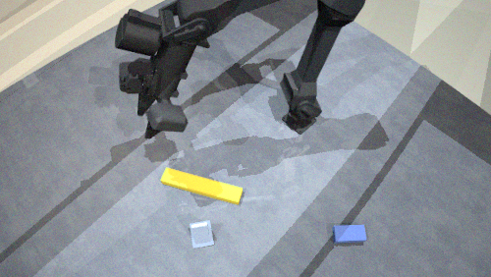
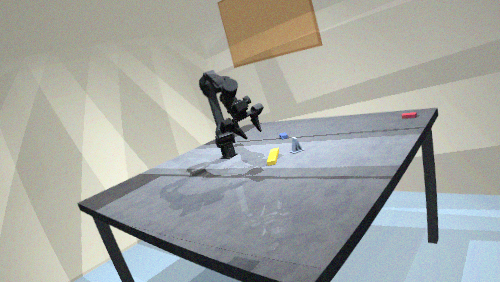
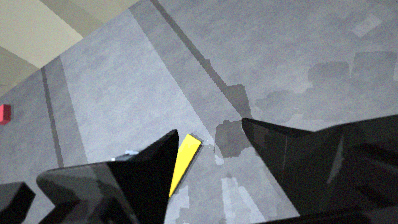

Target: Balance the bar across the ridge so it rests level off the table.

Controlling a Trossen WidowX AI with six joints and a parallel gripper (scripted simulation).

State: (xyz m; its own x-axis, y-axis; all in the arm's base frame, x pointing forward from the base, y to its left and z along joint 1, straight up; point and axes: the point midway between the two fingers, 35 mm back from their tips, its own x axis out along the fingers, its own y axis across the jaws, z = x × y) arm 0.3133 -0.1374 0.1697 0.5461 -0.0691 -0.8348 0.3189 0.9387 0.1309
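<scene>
My gripper tip is now 13 cm above the yellow bar, 12 cm to the right of it and 4 cm past it. Round my gripper tip: red block (64 cm to the left, 41 cm ahead, 13 cm below); grey ridge (20 cm to the left, 11 cm below, 3 cm ahead); blue block (41 cm to the left, 19 cm behind, 13 cm below).
</scene>
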